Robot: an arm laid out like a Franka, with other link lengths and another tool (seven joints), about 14 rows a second.
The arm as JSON. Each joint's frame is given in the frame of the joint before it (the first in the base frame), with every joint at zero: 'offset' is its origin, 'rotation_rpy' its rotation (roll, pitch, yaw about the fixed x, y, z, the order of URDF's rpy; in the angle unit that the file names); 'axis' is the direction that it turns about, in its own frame. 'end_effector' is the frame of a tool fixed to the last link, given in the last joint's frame.
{
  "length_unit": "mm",
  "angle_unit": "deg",
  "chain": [
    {
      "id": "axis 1",
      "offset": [
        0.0,
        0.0,
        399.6
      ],
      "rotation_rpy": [
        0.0,
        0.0,
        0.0
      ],
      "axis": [
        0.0,
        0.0,
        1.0
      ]
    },
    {
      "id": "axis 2",
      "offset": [
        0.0,
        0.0,
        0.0
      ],
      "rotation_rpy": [
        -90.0,
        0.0,
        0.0
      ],
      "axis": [
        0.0,
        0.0,
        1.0
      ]
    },
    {
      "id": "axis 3",
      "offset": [
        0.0,
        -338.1,
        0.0
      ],
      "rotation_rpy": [
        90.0,
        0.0,
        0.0
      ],
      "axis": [
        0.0,
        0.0,
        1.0
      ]
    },
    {
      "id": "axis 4",
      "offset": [
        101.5,
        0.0,
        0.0
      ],
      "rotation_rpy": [
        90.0,
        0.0,
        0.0
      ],
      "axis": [
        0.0,
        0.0,
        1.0
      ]
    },
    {
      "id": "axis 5",
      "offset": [
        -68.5,
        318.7,
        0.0
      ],
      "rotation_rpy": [
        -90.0,
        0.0,
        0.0
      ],
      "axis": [
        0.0,
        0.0,
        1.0
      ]
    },
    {
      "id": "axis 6",
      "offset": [
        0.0,
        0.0,
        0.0
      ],
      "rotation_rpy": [
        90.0,
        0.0,
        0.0
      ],
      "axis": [
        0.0,
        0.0,
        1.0
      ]
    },
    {
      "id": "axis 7",
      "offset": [
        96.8,
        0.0,
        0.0
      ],
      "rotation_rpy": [
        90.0,
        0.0,
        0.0
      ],
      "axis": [
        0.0,
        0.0,
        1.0
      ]
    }
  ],
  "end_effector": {
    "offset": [
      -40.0,
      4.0,
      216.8
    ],
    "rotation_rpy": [
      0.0,
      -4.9,
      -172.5
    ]
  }
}
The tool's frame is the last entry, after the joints.
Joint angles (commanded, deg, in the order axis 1, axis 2, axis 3, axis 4, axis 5, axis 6, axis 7), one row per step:
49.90, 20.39, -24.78, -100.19, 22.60, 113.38, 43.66
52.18, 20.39, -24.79, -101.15, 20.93, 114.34, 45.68
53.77, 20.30, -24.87, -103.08, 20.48, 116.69, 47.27
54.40, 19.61, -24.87, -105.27, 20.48, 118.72, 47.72
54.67, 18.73, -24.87, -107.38, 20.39, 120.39, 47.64
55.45, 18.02, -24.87, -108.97, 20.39, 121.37, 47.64
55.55, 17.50, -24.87, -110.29, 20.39, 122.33, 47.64
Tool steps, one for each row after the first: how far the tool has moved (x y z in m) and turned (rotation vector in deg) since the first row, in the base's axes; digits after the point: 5 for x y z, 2 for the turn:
-0.01231, 0.01294, -0.00678, -1.81, -0.34, 0.79
-0.02024, 0.02082, -0.01648, -2.52, -0.90, 0.29
-0.02570, 0.02092, -0.02194, -2.46, -1.26, -0.16
-0.03012, 0.01749, -0.02548, -2.32, -1.57, -0.33
-0.03813, 0.01915, -0.02791, -2.23, -1.55, 0.08
-0.04100, 0.01642, -0.03047, -2.17, -1.62, -0.14

